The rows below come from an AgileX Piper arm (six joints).
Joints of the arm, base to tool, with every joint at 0 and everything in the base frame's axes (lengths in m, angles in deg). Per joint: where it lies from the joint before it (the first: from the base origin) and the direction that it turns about. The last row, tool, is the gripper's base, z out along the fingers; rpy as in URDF.
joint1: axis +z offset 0 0 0.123
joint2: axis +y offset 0 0 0
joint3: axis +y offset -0.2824 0 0.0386
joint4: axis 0.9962 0 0.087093 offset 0.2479 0 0.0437
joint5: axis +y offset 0 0 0
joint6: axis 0.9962 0 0.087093 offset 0.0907 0 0.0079
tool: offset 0 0 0 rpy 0 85 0
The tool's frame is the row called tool.
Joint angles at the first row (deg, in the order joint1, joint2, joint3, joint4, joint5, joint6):
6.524 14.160 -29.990 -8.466 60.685 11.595
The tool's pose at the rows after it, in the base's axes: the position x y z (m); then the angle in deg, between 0 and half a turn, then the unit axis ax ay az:
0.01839, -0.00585, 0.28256, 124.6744, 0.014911, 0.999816, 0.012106
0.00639, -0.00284, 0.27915, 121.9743, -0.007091, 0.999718, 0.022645
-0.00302, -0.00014, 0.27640, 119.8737, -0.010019, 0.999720, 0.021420
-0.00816, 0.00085, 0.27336, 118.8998, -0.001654, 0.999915, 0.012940
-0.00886, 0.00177, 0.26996, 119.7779, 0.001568, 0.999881, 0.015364
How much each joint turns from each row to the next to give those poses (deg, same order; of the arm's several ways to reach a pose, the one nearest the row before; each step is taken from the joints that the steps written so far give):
0.001 -5.178 0.138 2.761 0.115 -3.174
-1.247 -4.316 0.601 3.260 0.754 -3.984
-2.586 -3.338 0.322 2.446 0.875 -2.893
-2.021 -2.020 0.393 0.666 0.686 -1.013
-0.541 -0.390 0.469 0.587 0.800 -0.119

